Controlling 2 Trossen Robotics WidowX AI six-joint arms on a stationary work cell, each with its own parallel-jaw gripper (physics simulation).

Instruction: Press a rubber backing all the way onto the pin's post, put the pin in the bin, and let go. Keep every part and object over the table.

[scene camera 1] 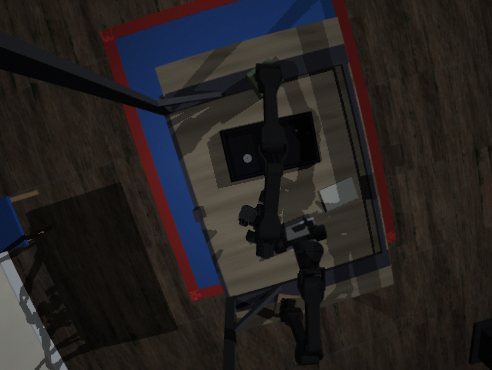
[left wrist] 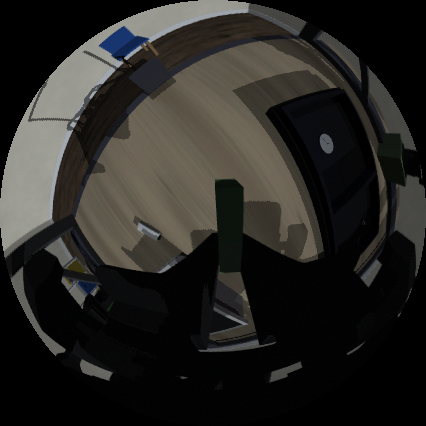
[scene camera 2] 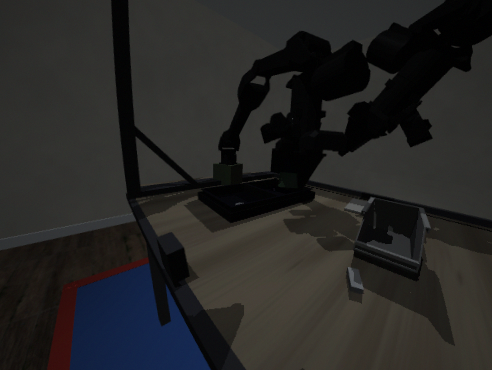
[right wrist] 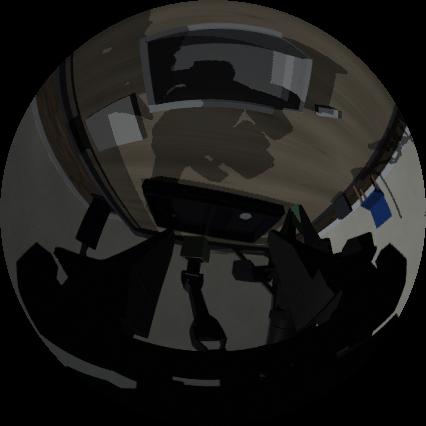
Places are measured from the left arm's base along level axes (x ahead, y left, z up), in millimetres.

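Where they show: left gripper, fingertip midpoint: (left wrist: 226, 237) (scene camera 2: 298, 187) (right wrist: 295, 207); right gripper, fingertip midpoint: (scene camera 1: 293, 220) (scene camera 2: 345, 152) (right wrist: 222, 235); left arm's base, link origin: (scene camera 1: 265, 77) (scene camera 2: 228, 163) (right wrist: 194, 259); right arm's base, link origin: (scene camera 1: 287, 305).
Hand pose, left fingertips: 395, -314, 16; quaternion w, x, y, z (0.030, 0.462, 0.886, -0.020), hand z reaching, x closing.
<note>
Things, the pixels of their top centre, and the offset from my left fingertips, as dx, dy, dz. "spot": a spot on its surface instead.
- dark green block, top centre: (left wrist: 227, 238) (right wrist: 302, 230) (scene camera 2: 292, 172) -14, -9, +31
- grey bin, surface spot: (right wrist: 175, 106) spot: +148, +130, -34
- pale round disc, top centre: (left wrist: 329, 142) (right wrist: 245, 218) (scene camera 2: 240, 202) (scene camera 1: 247, 158) -185, +86, -95
- black tray, top centre: (left wrist: 360, 191) (right wrist: 208, 223) (scene camera 2: 260, 188) (scene camera 1: 271, 146) -169, +189, -72
- tiny piece, top centre: (left wrist: 363, 223) -159, +312, -98
- pale flat pad, top centre: (right wrist: 109, 127) (scene camera 2: 364, 206) (scene camera 1: 339, 194) +170, +313, -105
- small pale piece, top centre: (left wrist: 147, 231) (scene camera 2: 355, 277) (right wrist: 328, 112) +116, -85, -101
- dark block, top centre: (scene camera 2: 170, 240) (left wrist: 142, 67) (right wrist: 345, 214) (scene camera 1: 197, 216) -123, -212, -52
My left gripper (scene camera 2: 295, 174) (left wrist: 226, 237) is shut on a dark green block (left wrist: 229, 200) (right wrist: 296, 214), held above the table; in scene camera 1 its fingers are hidden under the arm. My right gripper (scene camera 1: 301, 230) (right wrist: 222, 235) is open and empty, high above the grey bin (scene camera 2: 387, 250) (right wrist: 175, 106). A pale round disc (scene camera 1: 247, 158) (scene camera 2: 239, 203) (left wrist: 326, 143) (right wrist: 245, 216), seemingly the pin, lies in one compartment of the black tray (scene camera 2: 232, 215) (left wrist: 300, 165). A tiny piece (left wrist: 363, 222) lies in another compartment; I cannot tell if it is the rubber backing. The post is too small to make out.
A pale flat pad (scene camera 1: 339, 194) (scene camera 2: 356, 206) (right wrist: 117, 122) lies near the bin. A small pale piece (scene camera 2: 355, 280) (left wrist: 149, 230) (right wrist: 328, 111) lies beside the bin. A dark block (scene camera 1: 199, 214) (scene camera 2: 173, 255) (left wrist: 151, 76) stands at the table edge. The two arms are close together.
</note>
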